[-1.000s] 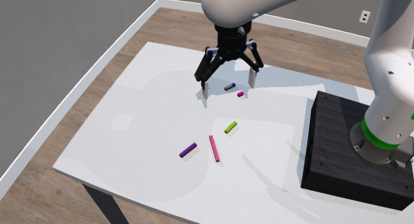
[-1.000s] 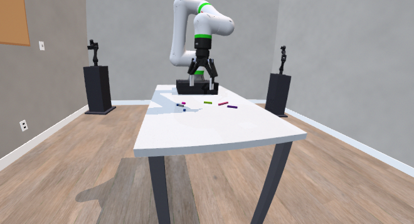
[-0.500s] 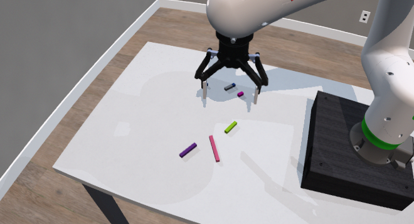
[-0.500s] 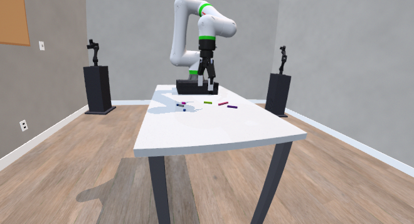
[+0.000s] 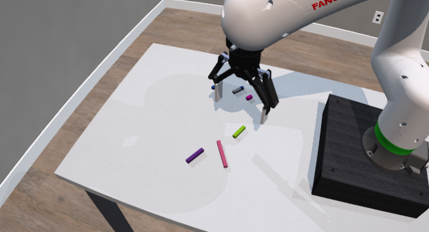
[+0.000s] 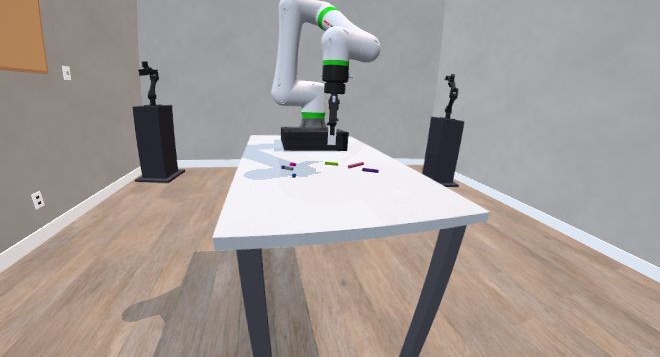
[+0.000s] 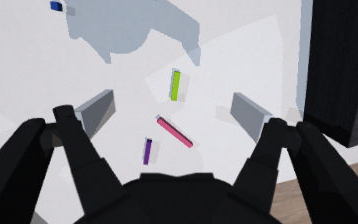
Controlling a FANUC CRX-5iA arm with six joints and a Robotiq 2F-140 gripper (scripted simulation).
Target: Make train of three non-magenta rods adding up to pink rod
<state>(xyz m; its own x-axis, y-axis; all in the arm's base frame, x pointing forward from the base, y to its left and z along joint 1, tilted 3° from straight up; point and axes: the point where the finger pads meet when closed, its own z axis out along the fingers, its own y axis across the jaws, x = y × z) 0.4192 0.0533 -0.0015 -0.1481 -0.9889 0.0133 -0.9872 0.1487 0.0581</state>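
Now: hand 10 cm above the lime rod. From my hand the other things lie so: magenta rod: 2 cm ahead, 14 cm to the right, 10 cm below; pink rod: 1 cm ahead, 10 cm to the left, 10 cm below; purple rod: 7 cm ahead, 14 cm to the left, 10 cm below.
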